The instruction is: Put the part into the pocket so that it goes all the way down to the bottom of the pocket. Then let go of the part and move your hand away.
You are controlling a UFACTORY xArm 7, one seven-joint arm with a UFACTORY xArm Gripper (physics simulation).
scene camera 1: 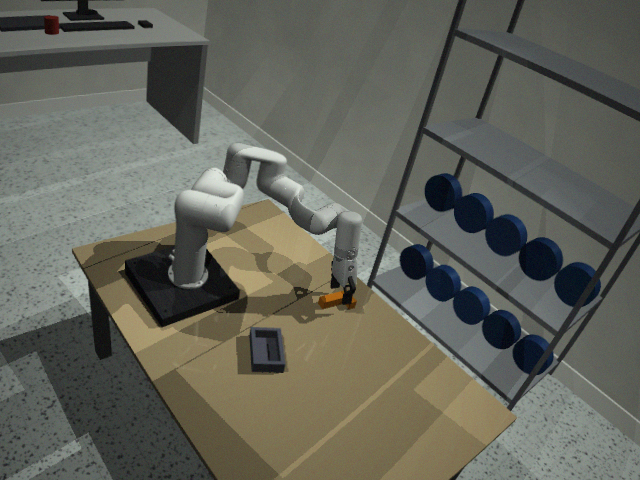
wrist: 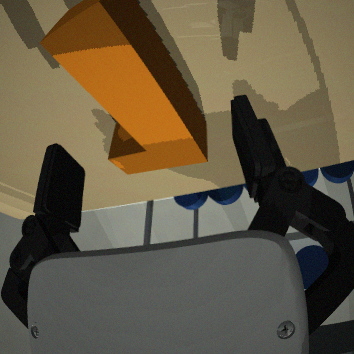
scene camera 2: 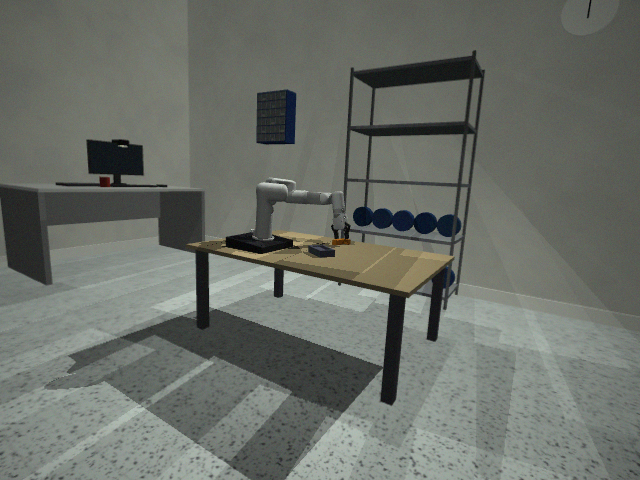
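Seen in the pictures: gripper, fingertip midpoint: [scene camera 1: 340,295] [wrist: 144,135] [scene camera 2: 341,238]; arm's base at its link origin: [scene camera 1: 188,274] [scene camera 2: 263,238].
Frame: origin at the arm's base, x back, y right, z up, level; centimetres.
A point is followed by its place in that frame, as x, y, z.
The orange part [scene camera 1: 330,299] @[-34.6, -30.7, -1.7] [scene camera 2: 339,241] @[-35.5, -31.1, -2.6] [wrist: 122,90] @[-34.2, -32.0, -1.7] is L-shaped, with a long arm and a short foot, and lies on the table near its far edge. My gripper [scene camera 1: 342,290] @[-35.7, -34.6, -1.4] [scene camera 2: 340,234] @[-35.7, -34.6, -1.4] [wrist: 144,135] @[-35.7, -34.6, -1.4] is open and low over the part. In the wrist view its fingers stand wide, one on each side of the part's footed end, with nothing gripped. Whether a fingertip touches the part is hard to tell. The dark grey block with the pocket [scene camera 1: 267,368] @[-41.2, 4.9, -3.0] [scene camera 2: 321,251] @[-39.0, 7.3, -1.6] sits apart from the part, nearer the table's middle; no part is in its pocket.
The black base plate [scene camera 1: 149,297] @[-1.0, 15.3, -0.6] [scene camera 2: 242,243] @[3.7, 14.9, -1.2] carries the arm on the wooden table [scene camera 1: 336,413] @[-63.2, 0.6, -4.7] [scene camera 2: 361,268] @[-63.2, 17.7, -4.7]. A metal shelf rack [scene camera 1: 435,82] [scene camera 2: 348,129] with blue discs stands behind the table's far edge. A desk [scene camera 1: 175,87] [scene camera 2: 180,206] stands at the back left.
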